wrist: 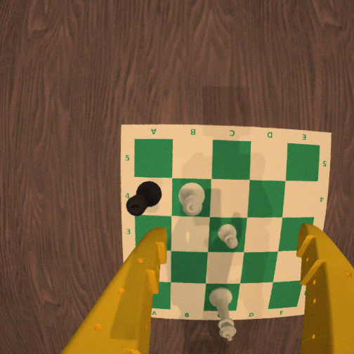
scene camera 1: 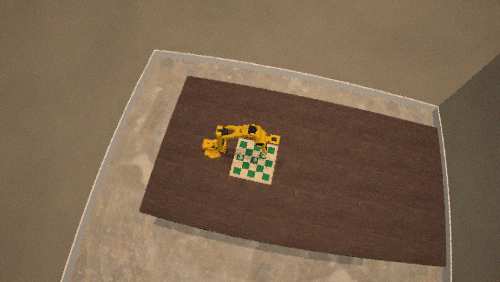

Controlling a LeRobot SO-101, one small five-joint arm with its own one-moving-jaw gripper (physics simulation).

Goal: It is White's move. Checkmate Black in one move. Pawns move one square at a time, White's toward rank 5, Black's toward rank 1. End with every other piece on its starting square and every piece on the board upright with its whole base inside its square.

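Where they show: end effector, tool point: (scene camera 1: 268, 143); arm's base, origin of the base link: (scene camera 1: 217, 150).
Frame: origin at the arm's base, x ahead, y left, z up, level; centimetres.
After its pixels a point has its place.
The green-and-cream board (scene camera 1: 244, 172) {x 16.8, y -9.3, z 0.6 cm} (wrist: 324, 182) lies flat on the table. In the wrist view a black piece (wrist: 149, 194) stands upright on A4, a white piece (wrist: 191, 195) on B4, a small white pawn (wrist: 227, 234) on C3, and a tall white piece (wrist: 221, 298) with a pointed top on C1. The exact kinds of the larger pieces are hard to tell from above. My gripper (scene camera 1: 266, 151) (wrist: 233, 228) is open and empty, above the board, with a wide gap between the jaws; the pawn shows between them. The black piece is hidden by the arm in the scene view.
The yellow arm (scene camera 1: 240, 131) {x 12.5, y 1.4, z 25.5 cm} reaches from its base (scene camera 1: 214, 148) {x -0.7, y -1.5, z 5.6 cm}, left of the board, over the board's upper edge in the scene view. The dark wooden table (scene camera 1: 350, 175) {x 74.0, y 0.5, z 0.0 cm} (wrist: 60, 100) surrounds the board. The black and B4 pieces stand side by side on neighbouring squares.
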